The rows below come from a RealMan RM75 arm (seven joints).
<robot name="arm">
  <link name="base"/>
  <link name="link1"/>
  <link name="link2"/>
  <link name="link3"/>
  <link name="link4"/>
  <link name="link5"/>
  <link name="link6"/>
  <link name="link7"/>
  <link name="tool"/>
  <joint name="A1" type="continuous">
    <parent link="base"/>
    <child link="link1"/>
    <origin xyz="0 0 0.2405" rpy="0 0 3.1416"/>
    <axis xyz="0 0 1"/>
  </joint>
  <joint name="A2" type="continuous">
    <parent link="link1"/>
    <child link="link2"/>
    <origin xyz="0 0 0" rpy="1.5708 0 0"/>
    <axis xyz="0 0 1"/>
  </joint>
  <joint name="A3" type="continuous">
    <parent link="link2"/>
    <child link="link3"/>
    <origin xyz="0 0.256 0" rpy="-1.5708 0 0"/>
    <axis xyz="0 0 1"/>
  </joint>
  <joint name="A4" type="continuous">
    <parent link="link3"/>
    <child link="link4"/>
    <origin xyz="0 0 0" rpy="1.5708 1.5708 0"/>
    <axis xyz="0 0 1"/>
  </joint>
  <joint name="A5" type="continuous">
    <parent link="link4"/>
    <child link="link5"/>
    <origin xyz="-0.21 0 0" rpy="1.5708 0 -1.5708"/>
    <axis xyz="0 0 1"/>
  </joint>
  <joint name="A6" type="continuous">
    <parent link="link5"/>
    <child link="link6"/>
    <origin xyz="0 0 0" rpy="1.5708 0 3.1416"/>
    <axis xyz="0 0 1"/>
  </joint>
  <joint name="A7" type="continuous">
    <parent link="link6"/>
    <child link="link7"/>
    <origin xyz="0 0.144 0" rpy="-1.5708 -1.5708 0"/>
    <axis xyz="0 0 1"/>
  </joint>
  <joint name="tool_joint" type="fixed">
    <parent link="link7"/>
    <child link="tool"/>
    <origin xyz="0 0 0" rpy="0 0 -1.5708"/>
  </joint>
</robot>
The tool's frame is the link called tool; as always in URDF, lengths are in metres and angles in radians. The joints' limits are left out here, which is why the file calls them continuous.
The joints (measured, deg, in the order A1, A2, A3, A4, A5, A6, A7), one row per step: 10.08, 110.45, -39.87, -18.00, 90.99, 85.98, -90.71; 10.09, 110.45, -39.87, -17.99, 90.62, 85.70, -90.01; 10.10, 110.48, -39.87, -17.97, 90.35, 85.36, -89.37; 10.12, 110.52, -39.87, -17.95, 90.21, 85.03, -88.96; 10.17, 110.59, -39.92, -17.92, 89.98, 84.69, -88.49; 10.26, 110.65, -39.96, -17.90, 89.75, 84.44, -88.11; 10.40, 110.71, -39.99, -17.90, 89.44, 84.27, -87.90; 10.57, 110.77, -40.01, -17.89, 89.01, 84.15, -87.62; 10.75, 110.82, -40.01, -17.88, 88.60, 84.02, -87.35; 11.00, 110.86, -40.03, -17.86, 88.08, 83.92, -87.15; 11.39, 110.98, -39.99, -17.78, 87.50, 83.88, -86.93; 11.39, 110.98, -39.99, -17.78, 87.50, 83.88, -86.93; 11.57, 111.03, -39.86, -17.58, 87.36, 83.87, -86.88; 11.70, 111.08, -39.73, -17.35, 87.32, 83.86, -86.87
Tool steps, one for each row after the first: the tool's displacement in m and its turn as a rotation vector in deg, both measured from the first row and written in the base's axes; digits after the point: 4 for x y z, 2 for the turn. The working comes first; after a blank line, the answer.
Tool pose at each row, in the base's axes (x y z in m, rotation vector in deg; the steps are taken from these numbers as rounded here): 0.3883, 0.2268, 0.0425, -112.48, 83.16, 59.76; 0.3890, 0.2265, 0.0417, -112.23, 84.18, 59.49; 0.3898, 0.2264, 0.0408, -111.86, 85.14, 59.25; 0.3904, 0.2265, 0.0401, -111.53, 85.77, 59.06; 0.3909, 0.2266, 0.0389, -111.29, 86.53, 58.81; 0.3910, 0.2269, 0.0378, -111.19, 87.12, 58.62; 0.3907, 0.2275, 0.0367, -111.36, 87.46, 58.38; 0.3902, 0.2280, 0.0353, -111.64, 87.90, 58.12; 0.3898, 0.2287, 0.0341, -111.89, 88.30, 57.87; 0.3891, 0.2295, 0.0326, -112.37, 88.62, 57.52; 0.3875, 0.2311, 0.0305, -112.98, 88.96, 57.36; 0.3875, 0.2311, 0.0305, -112.98, 88.96, 57.36; 0.3869, 0.2317, 0.0295, -113.00, 89.15, 57.51; 0.3864, 0.2320, 0.0287, -112.90, 89.33, 57.73

0.0007, -0.0003, -0.0008, -0.51, 0.23, -0.59; 0.0015, -0.0004, -0.0017, -0.91, 0.45, -1.22; 0.0021, -0.0003, -0.0024, -1.12, 0.57, -1.70; 0.0026, -0.0002, -0.0036, -1.48, 0.71, -2.19; 0.0027, 0.0001, -0.0047, -1.82, 0.83, -2.50; 0.0024, 0.0007, -0.0058, -2.17, 0.82, -2.58; 0.0019, 0.0012, -0.0072, -2.66, 0.84, -2.63; 0.0015, 0.0019, -0.0084, -3.10, 0.85, -2.68; 0.0008, 0.0027, -0.0099, -3.65, 0.78, -2.58; -0.0008, 0.0043, -0.0120, -4.26, 0.85, -2.36; -0.0008, 0.0043, -0.0120, -4.26, 0.85, -2.36; -0.0014, 0.0049, -0.0130, -4.36, 1.04, -2.36; -0.0019, 0.0052, -0.0138, -4.38, 1.26, -2.42
